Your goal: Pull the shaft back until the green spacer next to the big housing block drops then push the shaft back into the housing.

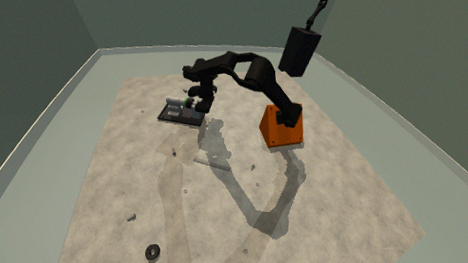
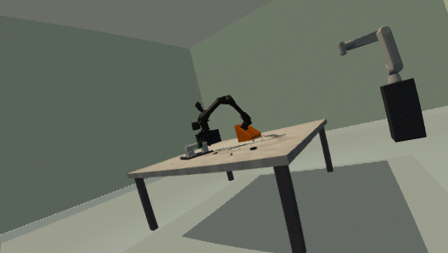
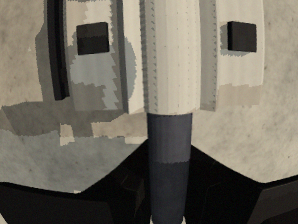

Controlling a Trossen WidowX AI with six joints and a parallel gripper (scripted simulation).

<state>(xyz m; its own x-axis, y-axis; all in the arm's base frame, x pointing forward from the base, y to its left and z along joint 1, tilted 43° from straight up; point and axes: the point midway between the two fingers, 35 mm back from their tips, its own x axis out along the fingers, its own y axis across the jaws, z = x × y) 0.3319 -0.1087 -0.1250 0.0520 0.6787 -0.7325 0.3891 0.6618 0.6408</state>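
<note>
Right now the dark grey shaft is 70 mm ahead of my gripper tip, 30 mm to the right of it and 30 mm above it. From my gripper tip the other things lie so: green spacer: 100 mm ahead, 40 mm to the right, 30 mm above.
</note>
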